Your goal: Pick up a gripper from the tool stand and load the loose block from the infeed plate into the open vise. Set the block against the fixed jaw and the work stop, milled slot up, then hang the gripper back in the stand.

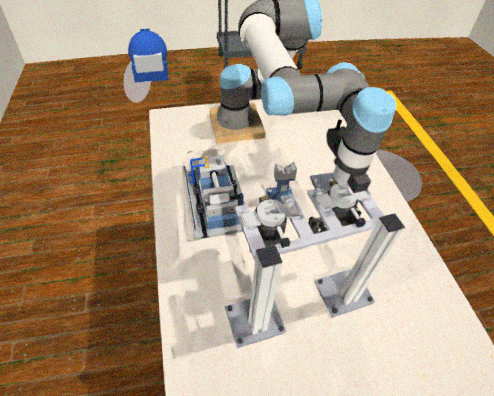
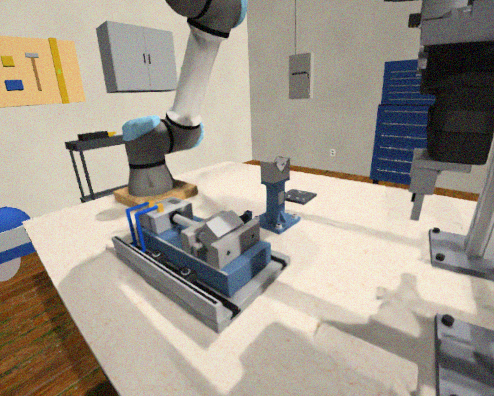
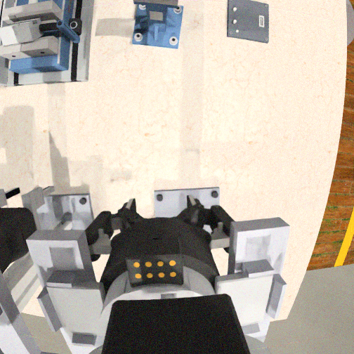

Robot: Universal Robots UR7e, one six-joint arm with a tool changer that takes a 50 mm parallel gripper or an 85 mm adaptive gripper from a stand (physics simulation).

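Places are measured from the arm's base along level axes (x left, y ahead, z down), in metres.
Where they show: arm's base, origin of its link: (image 1: 234,118) (image 2: 152,188).
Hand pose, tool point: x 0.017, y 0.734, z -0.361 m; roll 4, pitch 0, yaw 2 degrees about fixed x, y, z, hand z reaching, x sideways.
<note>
Things, the pixels of their top centre, and the offset from my tool point. "*": a spot on its surface instead.
- grey block, centre of its top: (image 2: 219,215) (image 1: 218,194) dx -0.226, dy -0.269, dz +0.275 m
- blue vise, centre of its top: (image 2: 191,216) (image 1: 215,181) dx -0.218, dy -0.342, dz +0.295 m
- dark infeed plate, centre of its top: (image 2: 297,195) (image 1: 325,182) dx +0.195, dy -0.298, dz +0.387 m
- blue pedestal with a grey V-shaped top, a spot on its surface: (image 2: 275,172) * dx -0.021, dy -0.271, dz +0.256 m
The adaptive gripper (image 3: 161,204) hangs in the right bay of the tool stand (image 1: 306,243) (image 3: 259,250), black fingers spread and empty. The arm's flange is at its coupling; whether they are locked together cannot be told. The parallel gripper hangs in the left bay, its black body (image 2: 460,105) (image 3: 15,232) showing. A grey block (image 2: 220,224) (image 3: 20,32) sits tilted between the jaws of the blue vise (image 2: 250,270) (image 3: 37,64). The work stop (image 3: 67,29) is beside the jaws. The dark infeed plate (image 2: 302,196) (image 3: 255,22) shows no block on it.
A blue pedestal with a grey V-shaped top (image 1: 285,171) (image 2: 275,172) stands between the vise and the infeed plate. The stand's posts (image 1: 265,290) (image 1: 369,262) rise from bolted feet. Blue hoses (image 2: 134,220) loop at the vise's rear. The arm's base stands on a wooden board (image 1: 240,134).
</note>
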